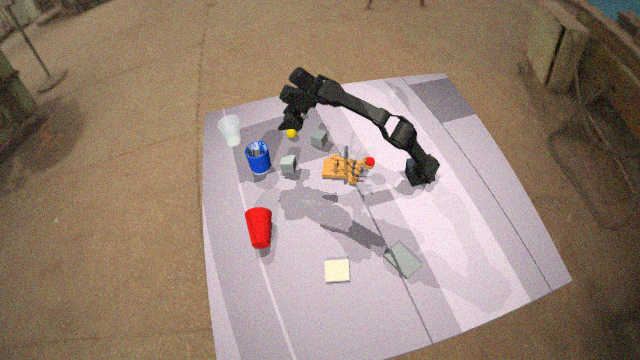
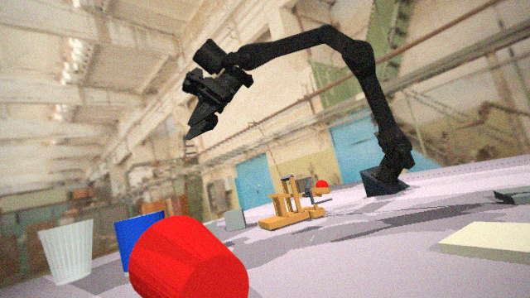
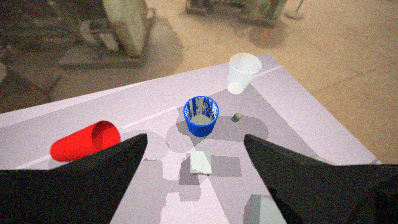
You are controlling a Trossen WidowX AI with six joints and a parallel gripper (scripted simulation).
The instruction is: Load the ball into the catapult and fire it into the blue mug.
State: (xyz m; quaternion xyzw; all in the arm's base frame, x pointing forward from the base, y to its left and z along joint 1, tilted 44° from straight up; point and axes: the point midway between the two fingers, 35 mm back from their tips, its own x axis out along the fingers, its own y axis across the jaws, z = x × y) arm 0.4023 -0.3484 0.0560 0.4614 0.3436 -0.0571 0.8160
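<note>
My gripper tip is now 280 mm past the red ball, 190 mm above it and 130 mm to the right of it. From my gripper tip the other things lie so: yellow ball: 230 mm below, 170 mm to the right, 60 mm behind; wooden catapult: 210 mm behind, 200 mm below, 120 mm to the left; blue mug: 220 mm below, 110 mm ahead, 60 mm to the right.
</note>
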